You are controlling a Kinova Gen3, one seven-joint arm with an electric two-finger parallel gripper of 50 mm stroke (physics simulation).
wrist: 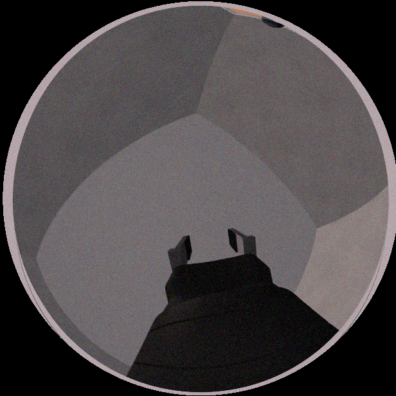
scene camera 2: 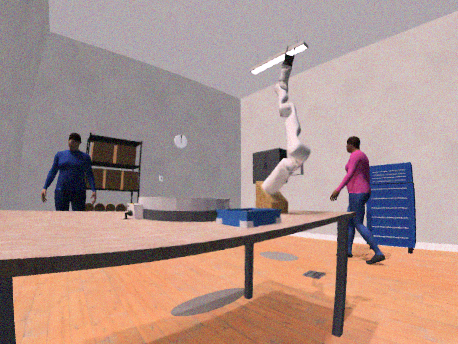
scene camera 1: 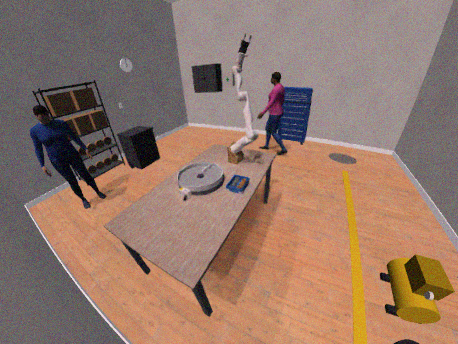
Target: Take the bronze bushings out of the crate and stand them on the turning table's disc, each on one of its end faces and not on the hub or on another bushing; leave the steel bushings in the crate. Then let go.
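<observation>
My gripper is open and empty, pointing up toward the ceiling at the top of the raised arm, far above the table. The blue crate stands on the table, beside the turning table. Small brownish and grey shapes show inside it in scene camera 1, too small to tell bronze from steel bushings; the crate's walls hide its inside in scene camera 2. The turning table is a round grey disc with a raised rim and a dark hub. I make out no bushing on its disc.
The table carries the arm's wooden base block behind the crate. A small white device sits at the turning table's edge. A person in pink is behind the arm; a person in blue is at the left.
</observation>
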